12 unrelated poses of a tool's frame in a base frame.
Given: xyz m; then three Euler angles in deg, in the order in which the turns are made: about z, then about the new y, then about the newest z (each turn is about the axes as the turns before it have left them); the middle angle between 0 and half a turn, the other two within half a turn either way.
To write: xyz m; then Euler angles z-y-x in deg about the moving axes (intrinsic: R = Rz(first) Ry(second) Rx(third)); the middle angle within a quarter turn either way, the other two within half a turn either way. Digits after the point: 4 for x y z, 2 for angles.
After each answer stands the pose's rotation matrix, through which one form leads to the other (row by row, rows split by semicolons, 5 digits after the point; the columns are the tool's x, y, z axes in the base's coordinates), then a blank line. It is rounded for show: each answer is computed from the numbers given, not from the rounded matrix.
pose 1, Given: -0.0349, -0.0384, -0.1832, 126.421, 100.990, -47.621
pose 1, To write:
-0.0349, -0.0384, -0.1832, 26.55, 41.43, -104.73
0.67071 -0.45877 -0.58283; 0.33518 -0.51350 0.78992; -0.66167 -0.72515 -0.19064

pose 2, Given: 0.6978, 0.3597, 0.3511, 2.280, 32.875, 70.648
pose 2, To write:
0.6978, 0.3597, 0.3511, 75.85, 10.36, 31.37
0.24055 -0.80496 0.54238; 0.95383 0.29958 0.02159; -0.17987 0.51214 0.83986

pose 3, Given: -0.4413, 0.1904, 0.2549, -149.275, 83.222, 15.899
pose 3, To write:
-0.4413, 0.1904, 0.2549, -81.78, 72.75, 66.55
0.04239 0.51917 -0.85362; -0.29348 -0.81023 -0.50735; -0.95502 0.27203 0.11802

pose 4, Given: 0.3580, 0.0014, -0.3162, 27.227, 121.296, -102.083
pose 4, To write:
0.3580, 0.0014, -0.3162, -56.43, -10.30, -121.87
0.54407 -0.35590 0.75982; -0.81975 -0.41853 0.39095; 0.17887 -0.83556 -0.51946

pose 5, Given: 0.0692, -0.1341, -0.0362, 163.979, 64.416, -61.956
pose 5, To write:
0.0692, -0.1341, -0.0362, 86.93, 25.09, -61.52
0.04844 -0.49608 -0.86692; 0.90434 -0.34670 0.24893; -0.42405 -0.79605 0.43183

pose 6, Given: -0.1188, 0.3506, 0.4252, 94.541, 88.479, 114.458
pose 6, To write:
-0.1188, 0.3506, 0.4252, -174.77, -24.45, 88.33
-0.90654 0.41464 -0.07914; -0.08302 0.00869 0.99651; 0.41388 0.90994 0.02654

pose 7, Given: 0.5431, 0.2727, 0.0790, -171.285, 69.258, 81.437
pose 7, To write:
0.5431, 0.2727, 0.0790, -84.34, 8.00, 69.04
0.09771 0.36873 -0.92439; -0.98543 -0.09411 -0.14170; -0.13925 0.92476 0.35416

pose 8, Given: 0.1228, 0.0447, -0.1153, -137.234, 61.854, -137.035
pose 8, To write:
0.1228, 0.0447, -0.1153, 105.90, -40.18, -51.87
-0.20936 -0.73290 -0.64732; 0.73474 0.31892 -0.59871; 0.64524 -0.60096 0.47172

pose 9, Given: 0.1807, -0.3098, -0.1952, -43.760, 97.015, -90.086
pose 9, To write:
0.1807, -0.3098, -0.1952, -133.75, -0.09, -97.02
-0.69151 -0.08925 0.71684; -0.72237 0.08339 -0.68646; 0.00149 -0.99251 -0.12213

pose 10, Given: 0.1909, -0.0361, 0.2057, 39.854, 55.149, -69.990
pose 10, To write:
0.1909, -0.0361, 0.2057, -38.39, 16.31, -53.46
0.75226 0.19292 0.62999; -0.59603 0.60678 0.52589; -0.28081 -0.77110 0.57144

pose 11, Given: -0.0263, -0.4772, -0.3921, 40.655, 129.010, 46.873
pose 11, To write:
-0.0263, -0.4772, -0.3921, 161.18, 32.09, 137.98
-0.80194 -0.09686 0.58950; 0.27334 0.81793 0.50624; -0.53120 0.56711 -0.62946

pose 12, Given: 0.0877, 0.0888, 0.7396, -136.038, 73.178, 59.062
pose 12, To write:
0.0877, 0.0888, 0.7396, -55.88, 29.48, 70.58
0.48832 0.53556 -0.68900; -0.72067 -0.19774 -0.66448; -0.49211 0.82102 0.28940

